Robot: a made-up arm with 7 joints. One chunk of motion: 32 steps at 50 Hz.
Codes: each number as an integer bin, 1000 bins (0 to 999) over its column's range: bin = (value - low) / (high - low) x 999, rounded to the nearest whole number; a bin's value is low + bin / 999 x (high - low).
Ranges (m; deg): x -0.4..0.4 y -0.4..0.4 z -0.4..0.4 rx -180..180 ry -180..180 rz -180..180
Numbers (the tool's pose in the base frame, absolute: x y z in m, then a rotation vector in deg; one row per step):
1: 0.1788 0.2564 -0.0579 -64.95 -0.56 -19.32
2: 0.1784 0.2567 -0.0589 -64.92 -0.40 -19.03
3: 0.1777 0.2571 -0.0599 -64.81 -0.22 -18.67
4: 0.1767 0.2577 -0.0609 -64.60 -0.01 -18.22
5: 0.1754 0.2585 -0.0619 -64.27 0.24 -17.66
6: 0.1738 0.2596 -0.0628 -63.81 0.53 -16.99
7: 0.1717 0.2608 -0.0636 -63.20 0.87 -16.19
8: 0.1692 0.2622 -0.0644 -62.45 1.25 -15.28
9: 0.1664 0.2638 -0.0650 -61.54 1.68 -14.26
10: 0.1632 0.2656 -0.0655 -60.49 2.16 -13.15
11: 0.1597 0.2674 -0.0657 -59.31 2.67 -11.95
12: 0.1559 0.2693 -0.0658 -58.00 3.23 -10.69
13: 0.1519 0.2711 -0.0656 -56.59 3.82 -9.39
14: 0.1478 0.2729 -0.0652 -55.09 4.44 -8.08
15: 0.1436 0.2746 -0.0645 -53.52 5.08 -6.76
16: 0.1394 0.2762 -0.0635 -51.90 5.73 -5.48
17: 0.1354 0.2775 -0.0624 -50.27 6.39 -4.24
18: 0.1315 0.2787 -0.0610 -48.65 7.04 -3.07
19: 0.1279 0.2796 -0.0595 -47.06 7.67 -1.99
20: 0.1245 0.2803 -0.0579 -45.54 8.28 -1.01
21: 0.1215 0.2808 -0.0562 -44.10 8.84 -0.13
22: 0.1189 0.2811 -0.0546 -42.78 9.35 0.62
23: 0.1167 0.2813 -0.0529 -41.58 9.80 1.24
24: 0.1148 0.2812 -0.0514 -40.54 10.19 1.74
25: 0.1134 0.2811 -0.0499 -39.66 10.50 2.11
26: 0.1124 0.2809 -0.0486 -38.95 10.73 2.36
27: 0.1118 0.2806 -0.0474 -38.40 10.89 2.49
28: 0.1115 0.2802 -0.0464 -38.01 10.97 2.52
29: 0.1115 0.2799 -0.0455 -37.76 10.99 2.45
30: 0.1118 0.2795 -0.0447 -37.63 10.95 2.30
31: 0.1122 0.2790 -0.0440 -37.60 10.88 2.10
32: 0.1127 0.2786 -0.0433 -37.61 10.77 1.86
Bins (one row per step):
1: 723 820 427 319 498 446
2: 722 820 426 319 498 447
3: 721 821 425 320 499 448
4: 720 821 423 320 499 449
5: 719 822 422 321 500 450
6: 717 824 421 322 501 452
7: 714 825 420 324 502 455
8: 711 827 419 326 503 457
9: 707 829 418 329 504 460
10: 703 831 418 332 505 463
11: 699 833 417 335 507 466
12: 694 836 417 339 508 470
13: 689 838 418 342 510 473
14: 684 840 418 347 512 477
15: 679 842 419 351 514 481
16: 674 844 420 355 515 484
17: 669 846 422 360 517 488
18: 664 848 423 364 519 491
19: 659 849 425 369 521 494
20: 655 850 427 373 522 497
21: 651 850 429 377 524 499
22: 648 851 431 381 525 501
23: 645 851 433 384 527 503
24: 643 851 435 387 528 504
25: 641 851 437 389 529 505
26: 640 850 439 391 529 506
27: 639 850 440 393 530 506
28: 639 849 442 394 530 506
29: 639 849 443 395 530 506
30: 639 849 444 395 530 506
31: 640 848 445 395 530 505
32: 640 847 445 395 529 505

